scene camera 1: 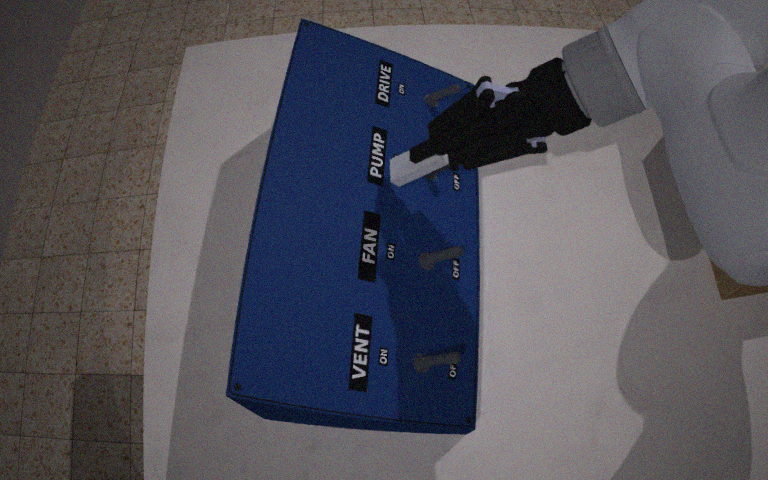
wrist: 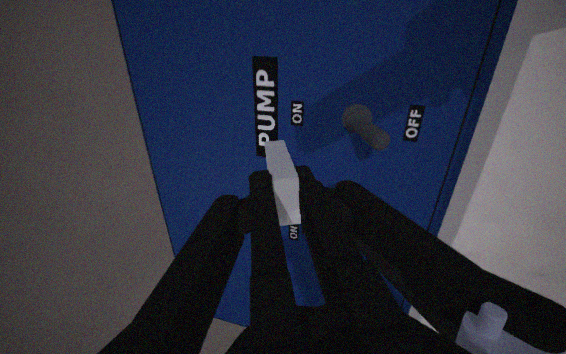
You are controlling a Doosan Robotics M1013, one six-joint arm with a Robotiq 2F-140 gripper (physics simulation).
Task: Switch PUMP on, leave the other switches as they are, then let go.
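Frame: origin at the arm's base, x ahead, y left, z up, level; millimetres.
Seen in the pictures: gripper, fingertip midpoint: point(scene camera 1: 394, 173) point(wrist: 275, 158).
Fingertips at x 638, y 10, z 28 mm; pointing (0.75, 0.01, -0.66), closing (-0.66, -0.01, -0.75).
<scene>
Pixels of each thing's top centre, then the offset from my fingertips to it. "spot": a spot on its surface instead. Level surfaces: height alone.
- blue switch panel, surface spot: point(wrist: 200, 100) spot: dx +72, dy -43, dz +14 mm
- PUMP lever, surface spot: point(wrist: 369, 128) spot: dx -70, dy -31, dz -14 mm
- PUMP label, middle of its top: point(wrist: 262, 112) point(scene camera 1: 377, 152) dx +18, dy -34, dz -7 mm
- FAN lever, surface spot: point(scene camera 1: 441, 257) spot: dx -50, dy +97, dz -21 mm
- VENT lever, surface spot: point(scene camera 1: 438, 360) spot: dx -40, dy +214, dz -18 mm
- DRIVE lever, surface spot: point(scene camera 1: 442, 95) spot: dx -70, dy -141, dz -24 mm
- white table, its level: dz -136 mm
The blue switch panel point(scene camera 1: 305, 169) point(wrist: 200, 100) has four levers. The PUMP lever point(wrist: 369, 128) leans toward its OFF label point(wrist: 414, 123) in the wrist view; in the scene view it is mostly hidden behind the fingers. My gripper point(scene camera 1: 400, 173) point(wrist: 275, 158) is shut and empty, its pale fingertips over the panel beside the PUMP label point(scene camera 1: 377, 155) point(wrist: 266, 102), on the ON side of the lever and apart from it in the wrist view. The FAN lever point(scene camera 1: 441, 257), VENT lever point(scene camera 1: 438, 360) and DRIVE lever point(scene camera 1: 442, 95) all lean to the OFF side.
The DRIVE lever stands close beside the gripper's body in the scene view. The panel rests on a white table point(scene camera 1: 538, 271), and the grey robot arm point(scene camera 1: 673, 113) reaches in from the right. A tiled floor point(scene camera 1: 101, 254) lies beyond the table's left edge.
</scene>
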